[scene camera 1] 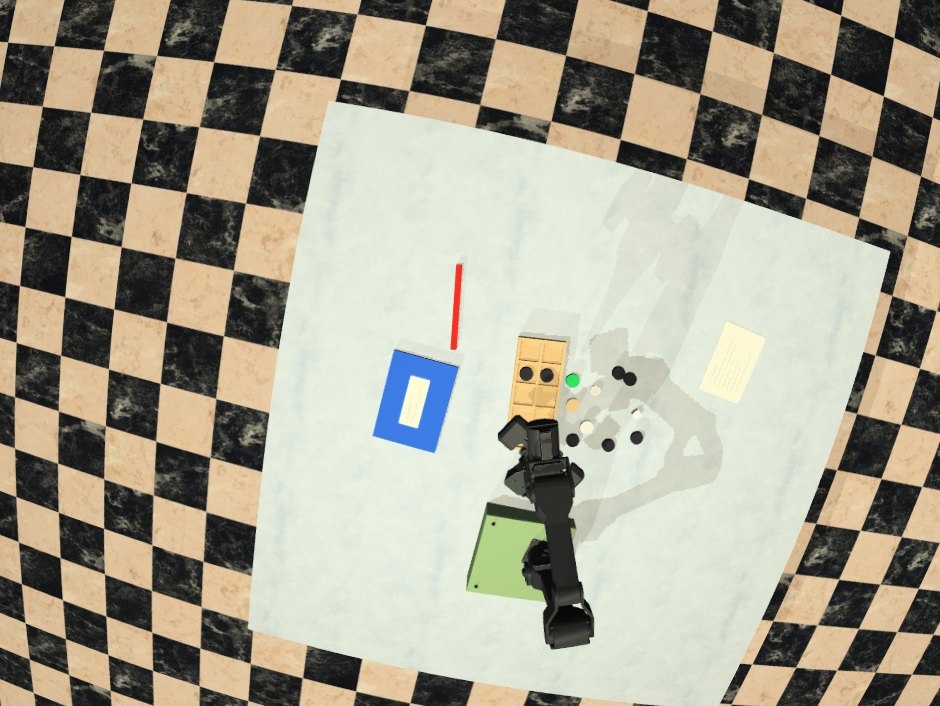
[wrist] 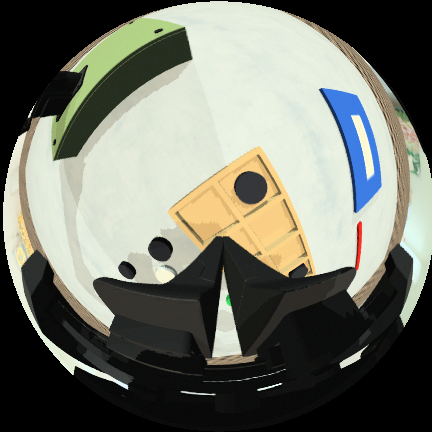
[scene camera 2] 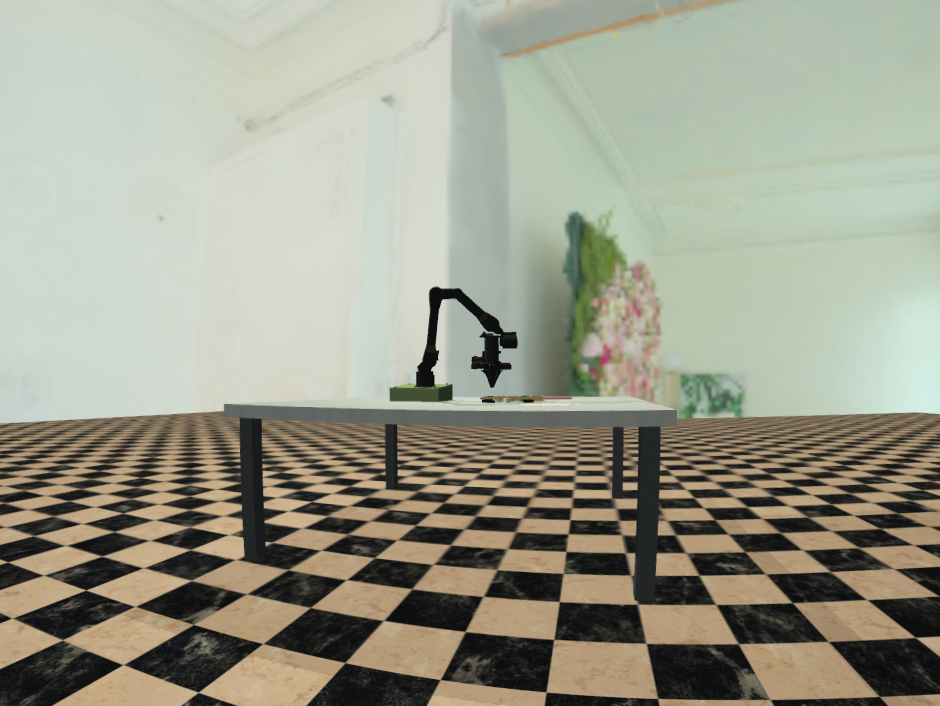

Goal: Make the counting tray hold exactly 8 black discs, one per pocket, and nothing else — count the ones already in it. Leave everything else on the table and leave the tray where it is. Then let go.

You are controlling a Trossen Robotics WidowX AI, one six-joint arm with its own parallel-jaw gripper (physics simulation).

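Note:
The tan tray has two columns of pockets. Two black discs sit side by side in its second row from the far end. Another black disc sits in a corner pocket at the near end, which the arm hides in scene camera 1. Loose black discs lie right of the tray: a touching pair and three nearer ones, two also in the wrist view. My gripper is shut, empty, above the tray's near part.
Right of the tray lie a green disc, a tan disc, cream discs and a small white piece. A blue book, red stick, paper and green base block surround them.

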